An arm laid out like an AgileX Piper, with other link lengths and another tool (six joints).
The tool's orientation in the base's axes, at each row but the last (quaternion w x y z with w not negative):
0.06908 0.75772 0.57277 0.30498
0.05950 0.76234 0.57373 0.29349
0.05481 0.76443 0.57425 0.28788
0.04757 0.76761 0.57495 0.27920
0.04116 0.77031 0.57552 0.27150
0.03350 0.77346 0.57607 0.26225
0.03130 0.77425 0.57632 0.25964
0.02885 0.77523 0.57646 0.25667
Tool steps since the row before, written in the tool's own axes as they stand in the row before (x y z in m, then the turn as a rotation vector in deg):
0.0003 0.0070 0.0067 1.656 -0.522 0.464
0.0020 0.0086 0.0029 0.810 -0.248 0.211
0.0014 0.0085 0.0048 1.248 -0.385 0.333
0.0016 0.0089 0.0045 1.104 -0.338 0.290
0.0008 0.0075 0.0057 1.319 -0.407 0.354
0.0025 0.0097 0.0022 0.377 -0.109 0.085
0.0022 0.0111 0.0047 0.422 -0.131 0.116
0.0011 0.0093 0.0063 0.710 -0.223 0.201
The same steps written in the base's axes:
0.0095 -0.0004 -0.0021 0.081 1.795 0.024
0.0091 -0.0003 0.0021 0.038 0.872 0.028
0.0099 -0.0004 0.0001 0.060 1.346 0.035
0.0101 -0.0004 0.0003 0.053 1.189 0.036
0.0093 -0.0004 -0.0017 0.064 1.423 0.036
0.0099 -0.0004 0.0025 0.017 0.400 0.027
0.0122 -0.0005 0.0006 0.021 0.456 0.009
0.0111 -0.0005 -0.0019 0.035 0.770 0.009

